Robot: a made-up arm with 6 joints.
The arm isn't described. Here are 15 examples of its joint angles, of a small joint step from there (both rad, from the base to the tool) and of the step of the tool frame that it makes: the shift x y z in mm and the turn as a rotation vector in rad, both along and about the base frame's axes.
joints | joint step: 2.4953 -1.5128 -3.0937 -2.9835 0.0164 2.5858 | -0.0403 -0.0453 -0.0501 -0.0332 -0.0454 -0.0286
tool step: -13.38 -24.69 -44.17 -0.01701 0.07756 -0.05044
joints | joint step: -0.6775 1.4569 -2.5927 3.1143 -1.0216 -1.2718 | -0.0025 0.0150 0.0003 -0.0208 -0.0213 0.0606
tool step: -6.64 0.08 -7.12 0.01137 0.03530 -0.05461
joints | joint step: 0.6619 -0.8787 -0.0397 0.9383 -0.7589 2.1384 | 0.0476 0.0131 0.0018 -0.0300 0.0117 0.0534
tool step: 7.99 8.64 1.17 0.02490 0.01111 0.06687
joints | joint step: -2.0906 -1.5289 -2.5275 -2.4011 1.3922 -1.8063 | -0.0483 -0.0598 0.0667 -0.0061 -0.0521 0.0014
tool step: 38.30 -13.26 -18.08 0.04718 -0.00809 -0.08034
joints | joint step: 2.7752 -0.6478 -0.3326 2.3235 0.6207 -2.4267 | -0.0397 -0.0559 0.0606 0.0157 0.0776 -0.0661
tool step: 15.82 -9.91 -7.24 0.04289 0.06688 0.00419
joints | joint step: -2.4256 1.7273 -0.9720 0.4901 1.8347 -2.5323 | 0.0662 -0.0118 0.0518 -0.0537 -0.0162 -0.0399
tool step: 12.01 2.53 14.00 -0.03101 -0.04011 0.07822
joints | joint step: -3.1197 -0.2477 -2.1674 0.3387 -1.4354 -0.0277 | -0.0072 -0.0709 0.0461 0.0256 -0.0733 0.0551
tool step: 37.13 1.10 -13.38 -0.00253 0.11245 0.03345
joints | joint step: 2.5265 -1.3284 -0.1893 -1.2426 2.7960 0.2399 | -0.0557 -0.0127 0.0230 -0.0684 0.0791 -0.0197
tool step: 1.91 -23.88 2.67 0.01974 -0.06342 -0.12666
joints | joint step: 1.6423 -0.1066 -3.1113 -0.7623 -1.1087 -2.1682 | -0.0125 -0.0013 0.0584 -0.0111 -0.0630 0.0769
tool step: -1.95 13.06 0.60 -0.05398 -0.09866 0.00402
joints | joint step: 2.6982 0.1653 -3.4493 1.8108 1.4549 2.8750 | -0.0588 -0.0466 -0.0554 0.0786 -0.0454 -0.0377
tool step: 47.12 -16.58 -3.71 0.02246 0.12923 0.02371
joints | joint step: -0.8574 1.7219 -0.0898 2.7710 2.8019 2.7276 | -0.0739 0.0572 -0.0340 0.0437 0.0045 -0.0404
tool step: -24.06 -7.74 -21.24 -0.03937 0.07202 -0.05689
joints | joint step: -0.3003 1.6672 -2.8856 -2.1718 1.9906 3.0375 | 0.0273 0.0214 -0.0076 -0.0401 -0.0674 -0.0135
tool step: 15.58 20.17 -13.19 0.00247 0.06516 0.08410
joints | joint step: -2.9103 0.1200 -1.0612 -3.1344 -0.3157 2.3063 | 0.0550 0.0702 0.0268 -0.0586 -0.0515 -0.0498
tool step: 2.11 -11.23 -26.79 0.10819 -0.12533 0.13323
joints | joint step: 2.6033 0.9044 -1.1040 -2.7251 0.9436 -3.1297 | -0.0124 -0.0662 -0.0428 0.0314 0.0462 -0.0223
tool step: -14.08 20.51 46.02 0.10002 0.10690 -0.03958
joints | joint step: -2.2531 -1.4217 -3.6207 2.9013 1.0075 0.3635 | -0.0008 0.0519 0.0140 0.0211 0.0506 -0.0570
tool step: 0.88 -0.50 35.12 0.00604 -0.00128 0.03613
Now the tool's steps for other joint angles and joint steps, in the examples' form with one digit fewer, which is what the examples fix.
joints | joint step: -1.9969 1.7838 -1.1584 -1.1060 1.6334 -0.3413 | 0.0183 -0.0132 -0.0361 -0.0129 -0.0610 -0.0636
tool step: 1.4 -16.7 -9.7 -0.0477 -0.0603 -0.0196
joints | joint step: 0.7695 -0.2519 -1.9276 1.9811 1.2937 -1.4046 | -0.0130 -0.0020 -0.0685 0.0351 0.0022 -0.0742
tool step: -11.9 -15.7 16.3 0.1148 -0.0789 -0.0262
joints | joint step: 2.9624 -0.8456 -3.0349 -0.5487 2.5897 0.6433 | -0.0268 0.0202 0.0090 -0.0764 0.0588 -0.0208
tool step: -9.3 -1.1 -2.9 -0.0716 -0.0715 -0.0546
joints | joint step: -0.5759 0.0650 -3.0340 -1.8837 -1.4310 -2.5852 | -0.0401 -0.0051 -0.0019 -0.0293 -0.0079 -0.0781
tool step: -0.4 -7.4 -0.7 -0.0756 -0.0427 -0.0739
